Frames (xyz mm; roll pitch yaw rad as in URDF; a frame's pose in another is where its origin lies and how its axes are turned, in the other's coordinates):
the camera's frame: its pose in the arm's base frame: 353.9 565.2 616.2 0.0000 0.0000 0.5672
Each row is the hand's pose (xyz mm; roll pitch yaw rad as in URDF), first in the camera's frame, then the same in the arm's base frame.
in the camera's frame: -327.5 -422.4 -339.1 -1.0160 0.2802 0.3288
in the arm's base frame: 304.6 33.0 277.1 -1.0160 0.2802 0.8960
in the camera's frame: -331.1 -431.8 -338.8 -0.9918 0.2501 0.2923
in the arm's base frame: 306.6 23.1 277.4 -0.9918 0.2501 0.8595
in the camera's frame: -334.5 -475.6 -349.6 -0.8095 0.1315 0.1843
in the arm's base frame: 327.3 -15.6 266.6 -0.8095 0.1315 0.7515
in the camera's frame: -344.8 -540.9 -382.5 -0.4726 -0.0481 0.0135
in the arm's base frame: 353.7 -76.3 233.7 -0.4726 -0.0481 0.5807
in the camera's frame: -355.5 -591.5 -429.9 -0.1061 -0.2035 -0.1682
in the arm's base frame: 371.9 -124.7 186.3 -0.1061 -0.2035 0.3990
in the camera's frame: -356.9 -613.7 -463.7 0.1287 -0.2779 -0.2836
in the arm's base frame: 382.6 -144.2 152.5 0.1287 -0.2779 0.2836
